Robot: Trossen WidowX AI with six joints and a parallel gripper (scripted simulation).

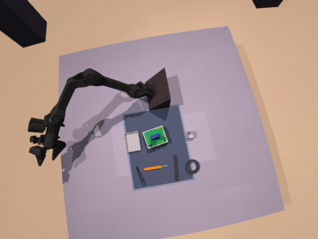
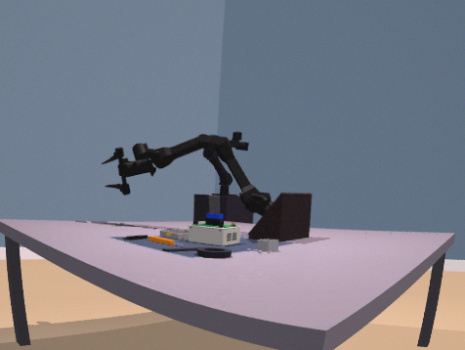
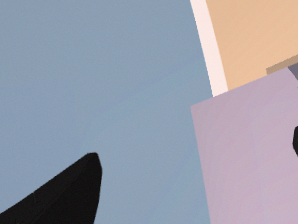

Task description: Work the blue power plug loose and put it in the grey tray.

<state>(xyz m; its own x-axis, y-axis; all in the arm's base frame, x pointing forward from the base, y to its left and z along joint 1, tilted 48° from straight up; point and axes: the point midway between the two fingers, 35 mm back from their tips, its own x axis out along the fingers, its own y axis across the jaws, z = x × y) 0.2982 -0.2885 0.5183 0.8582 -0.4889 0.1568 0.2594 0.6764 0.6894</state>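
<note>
The blue power plug is 560 mm to the left of my gripper tip, 110 mm below it and 50 mm behind it. Round my gripper tip: black bar 650 mm to the left, 190 mm below, 150 mm ahead; then grey tray 420 mm to the left, 190 mm below, 50 mm behind; then dark blue mat 560 mm to the left, 190 mm below.
</note>
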